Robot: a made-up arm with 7 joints. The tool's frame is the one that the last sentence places. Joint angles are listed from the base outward.
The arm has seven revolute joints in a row. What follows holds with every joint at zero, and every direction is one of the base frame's. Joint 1 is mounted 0.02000 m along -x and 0.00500 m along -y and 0.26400 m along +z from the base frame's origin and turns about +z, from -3.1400 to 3.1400 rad. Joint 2 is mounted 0.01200 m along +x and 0.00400 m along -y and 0.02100 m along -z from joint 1 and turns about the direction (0, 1, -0.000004), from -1.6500 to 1.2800 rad. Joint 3 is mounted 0.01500 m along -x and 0.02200 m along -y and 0.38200 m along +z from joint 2 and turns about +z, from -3.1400 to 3.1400 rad. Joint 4 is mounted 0.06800 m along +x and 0.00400 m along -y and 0.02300 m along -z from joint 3 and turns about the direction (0, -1, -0.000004), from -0.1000 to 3.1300 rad. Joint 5 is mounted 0.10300 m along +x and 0.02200 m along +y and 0.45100 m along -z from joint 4 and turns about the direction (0, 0.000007, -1), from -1.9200 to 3.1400 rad. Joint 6 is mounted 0.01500 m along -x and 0.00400 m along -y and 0.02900 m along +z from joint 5 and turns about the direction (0, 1, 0.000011), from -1.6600 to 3.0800 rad. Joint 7 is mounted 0.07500 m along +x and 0.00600 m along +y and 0.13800 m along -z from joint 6 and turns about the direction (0, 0.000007, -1), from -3.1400 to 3.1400 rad. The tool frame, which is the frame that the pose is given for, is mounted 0.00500 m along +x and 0.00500 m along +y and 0.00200 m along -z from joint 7; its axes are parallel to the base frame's.
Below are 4 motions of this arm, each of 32 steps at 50 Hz.
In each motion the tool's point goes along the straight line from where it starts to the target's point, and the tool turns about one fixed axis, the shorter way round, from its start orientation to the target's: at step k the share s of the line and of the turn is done. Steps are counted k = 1, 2, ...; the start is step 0. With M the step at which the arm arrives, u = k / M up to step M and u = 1 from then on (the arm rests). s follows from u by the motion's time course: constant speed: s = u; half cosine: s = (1 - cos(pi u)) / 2; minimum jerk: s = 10 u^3 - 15 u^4 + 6 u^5.
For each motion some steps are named. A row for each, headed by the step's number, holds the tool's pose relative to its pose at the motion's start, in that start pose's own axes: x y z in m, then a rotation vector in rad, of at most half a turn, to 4 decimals.
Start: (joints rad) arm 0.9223 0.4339 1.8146 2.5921 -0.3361 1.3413 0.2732
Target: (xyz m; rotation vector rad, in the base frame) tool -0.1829 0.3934 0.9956 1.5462 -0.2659 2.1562
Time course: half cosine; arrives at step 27
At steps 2, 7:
2: -0.0003 0.0006 -0.0005 0.0016 0.0013 0.0064
7: -0.0039 0.0072 -0.0060 0.0187 0.0148 0.0743

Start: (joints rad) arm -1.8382 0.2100 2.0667 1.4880 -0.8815 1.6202 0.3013
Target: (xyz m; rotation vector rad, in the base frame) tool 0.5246 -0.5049 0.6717 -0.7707 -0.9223 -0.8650
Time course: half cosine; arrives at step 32
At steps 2, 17, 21, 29, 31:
2: 0.0004 -0.0040 -0.0023 -0.0019 -0.0045 -0.0091
17: 0.0242 -0.2260 -0.1310 -0.1104 -0.2560 -0.5205
21: 0.0325 -0.3028 -0.1755 -0.1479 -0.3431 -0.6975
29: 0.0432 -0.4028 -0.2334 -0.1967 -0.4563 -0.9277
31: 0.0440 -0.4106 -0.2380 -0.2005 -0.4652 -0.9458

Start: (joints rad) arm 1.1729 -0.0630 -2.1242 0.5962 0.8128 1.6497 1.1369
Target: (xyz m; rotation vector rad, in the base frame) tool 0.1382 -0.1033 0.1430 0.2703 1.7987 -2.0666
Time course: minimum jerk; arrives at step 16
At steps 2, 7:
2: 0.0023 -0.0022 -0.0011 -0.0047 -0.0036 -0.0064
7: 0.0542 -0.0516 -0.0272 -0.1134 -0.0849 -0.1543

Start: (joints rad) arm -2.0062 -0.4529 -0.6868 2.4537 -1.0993 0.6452 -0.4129
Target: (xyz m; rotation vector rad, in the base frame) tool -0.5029 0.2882 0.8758 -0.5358 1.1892 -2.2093
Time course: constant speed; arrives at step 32
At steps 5, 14, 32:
5: -0.0423 0.0393 -0.0195 0.1129 0.1422 0.1229
14: -0.1185 0.1099 -0.0546 0.3161 0.3983 0.3441
32: -0.2709 0.2512 -0.1247 0.7225 0.9104 0.7866

